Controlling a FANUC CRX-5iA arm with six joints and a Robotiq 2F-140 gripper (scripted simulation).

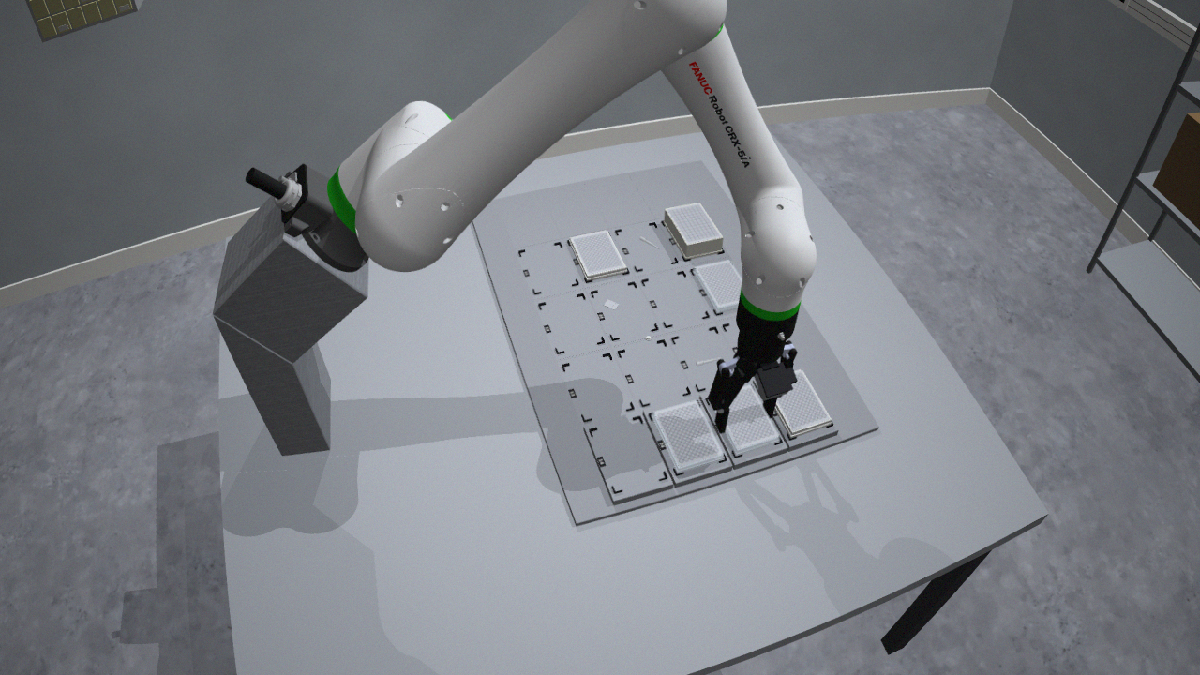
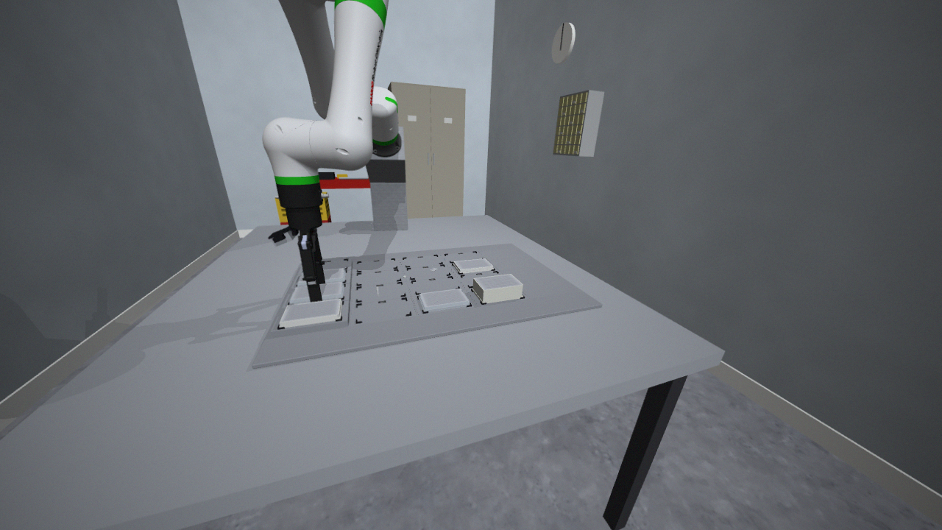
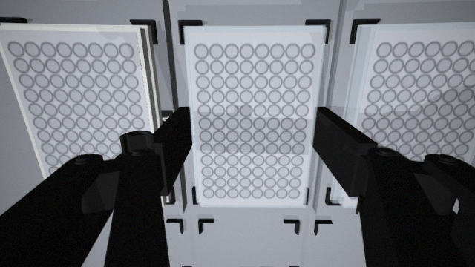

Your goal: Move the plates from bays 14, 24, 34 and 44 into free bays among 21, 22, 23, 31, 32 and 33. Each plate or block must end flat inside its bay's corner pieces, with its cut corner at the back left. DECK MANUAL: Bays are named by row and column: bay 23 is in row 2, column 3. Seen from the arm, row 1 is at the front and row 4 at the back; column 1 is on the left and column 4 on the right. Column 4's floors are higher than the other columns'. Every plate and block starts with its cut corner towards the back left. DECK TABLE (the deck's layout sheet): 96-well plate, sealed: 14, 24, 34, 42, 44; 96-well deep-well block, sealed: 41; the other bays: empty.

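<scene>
Right now my hand is 4 cm past the bay label 34, 3 cm above it and 1 cm to the right of it. Round my hand: small white disc (26 cm to the left, 4 cm below, 3 cm behind); thin white rod (15 cm to the left, 4 cm below, 3 cm ahead); small white square (37 cm to the left, 5 cm behind, 4 cm below).
</scene>
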